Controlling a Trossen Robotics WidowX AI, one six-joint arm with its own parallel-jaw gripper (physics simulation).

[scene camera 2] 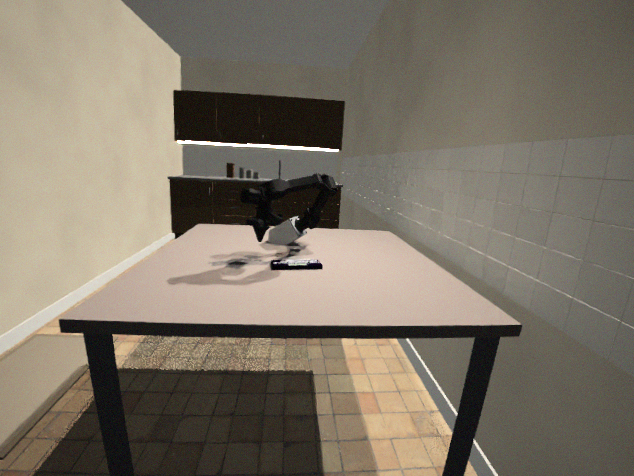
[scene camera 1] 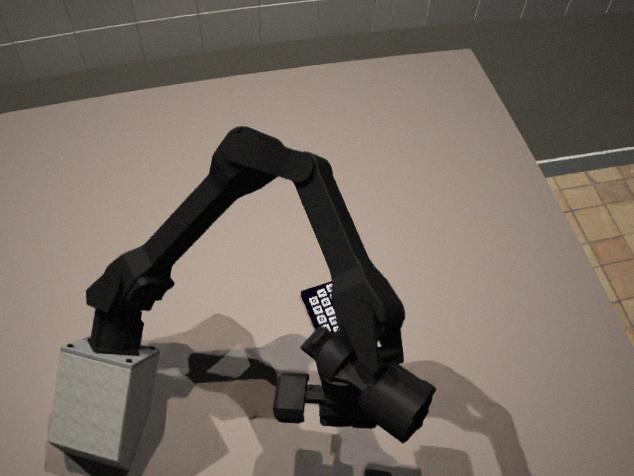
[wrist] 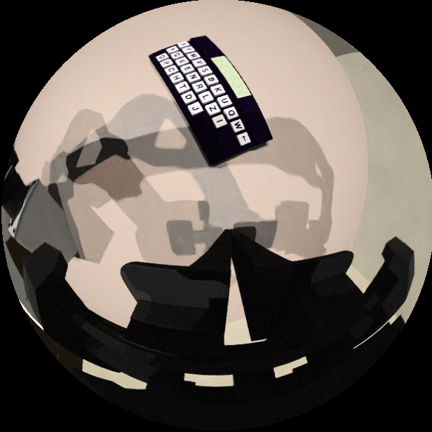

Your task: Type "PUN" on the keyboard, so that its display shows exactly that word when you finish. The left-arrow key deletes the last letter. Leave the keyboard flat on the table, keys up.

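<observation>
The dark keyboard (scene camera 1: 308, 297) (scene camera 2: 297, 265) (wrist: 207, 145) lies flat on the table, keys up. The arm covers much of it in scene view 1. In the wrist view the white P key (wrist: 167, 62), N key (wrist: 193, 76), U key (wrist: 224, 101) and left-arrow key (wrist: 243, 138) show. The pale green display (wrist: 231, 77) has marks too faint to read. My gripper (scene camera 2: 260, 239) (wrist: 229, 234) is shut and empty. It hangs above the table, apart from the keyboard, beyond its left-arrow end in the wrist view. Its fingertips are hidden in scene view 1.
The arm's grey base block (scene camera 1: 87, 409) (scene camera 2: 280, 234) (wrist: 47, 220) stands on the table (scene camera 1: 409, 128) (scene camera 2: 358, 302). Arm shadows fall on the table around the keyboard. A tiled wall (scene camera 2: 588, 204) runs along the right in scene view 2, and dark kitchen cabinets (scene camera 2: 256, 120) hang behind.
</observation>
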